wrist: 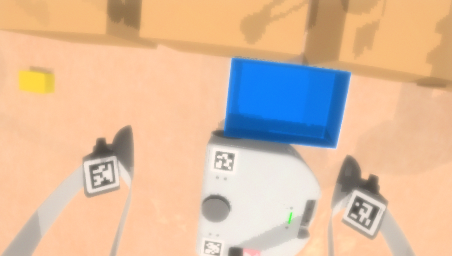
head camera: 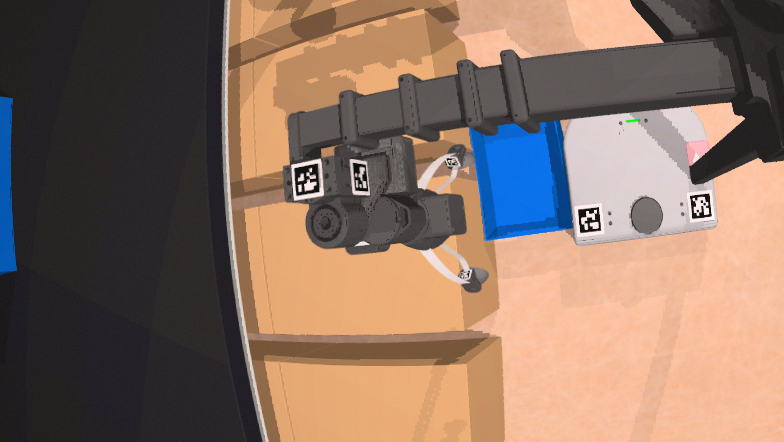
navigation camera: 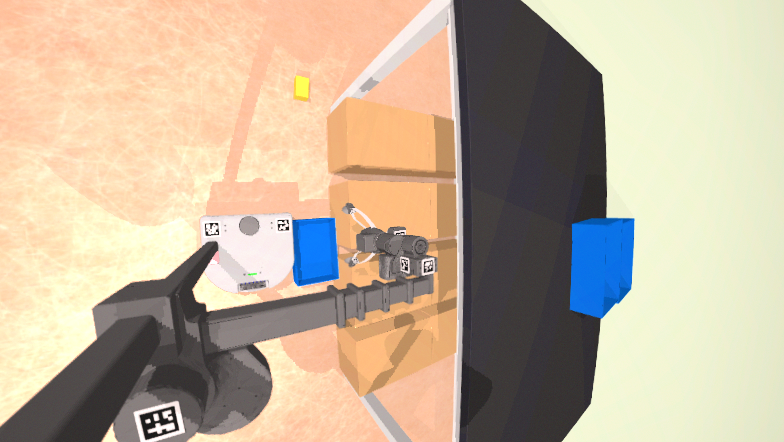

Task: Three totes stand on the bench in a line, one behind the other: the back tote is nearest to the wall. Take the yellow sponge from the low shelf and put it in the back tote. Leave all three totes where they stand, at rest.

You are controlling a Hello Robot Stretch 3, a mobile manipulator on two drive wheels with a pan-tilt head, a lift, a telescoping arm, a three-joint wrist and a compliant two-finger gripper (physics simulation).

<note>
I see my gripper (head camera: 472, 218), a yellow sponge (wrist: 39, 82) and a black bench (head camera: 128, 313).
My gripper is seen too in the wrist view (wrist: 234, 159) and in the navigation camera view (navigation camera: 347, 234). The black bench also shows in the navigation camera view (navigation camera: 530, 139). The head camera view does not show the yellow sponge: it is out of frame.
</note>
